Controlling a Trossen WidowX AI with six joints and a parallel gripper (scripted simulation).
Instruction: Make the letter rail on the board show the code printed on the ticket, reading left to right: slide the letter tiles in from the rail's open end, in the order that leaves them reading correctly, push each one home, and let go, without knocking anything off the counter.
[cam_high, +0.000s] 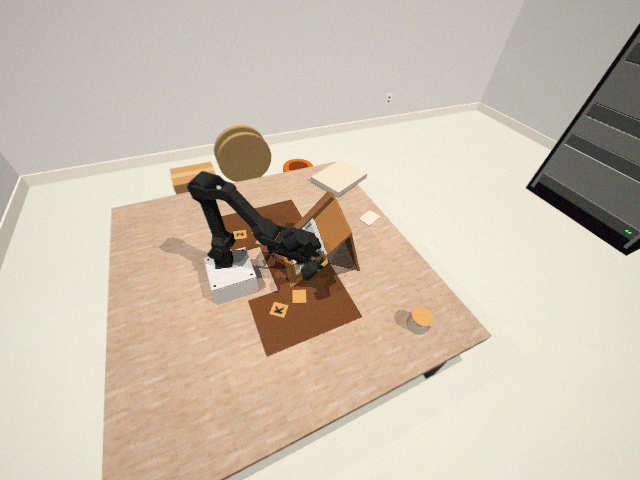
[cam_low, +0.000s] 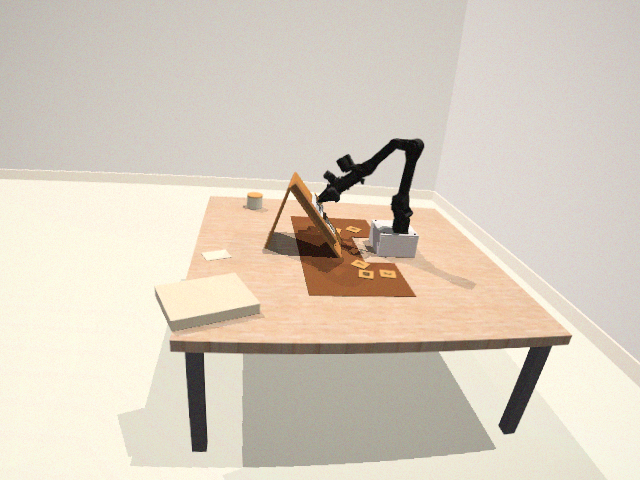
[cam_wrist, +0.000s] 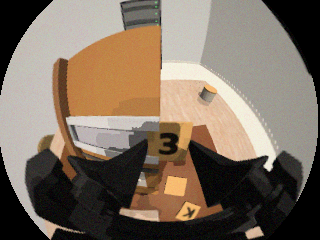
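The pale ticket lies 8 cm to the left of my gripper tip, 8 cm below it and 6 cm behind it. Round my gripper tip: blank-faced tile: 15 cm below, 9 cm behind, 4 cm to the right; then tile marked k: 18 cm behind, 15 cm below, 8 cm to the right; then tile marked 3: right at my gripper tip.
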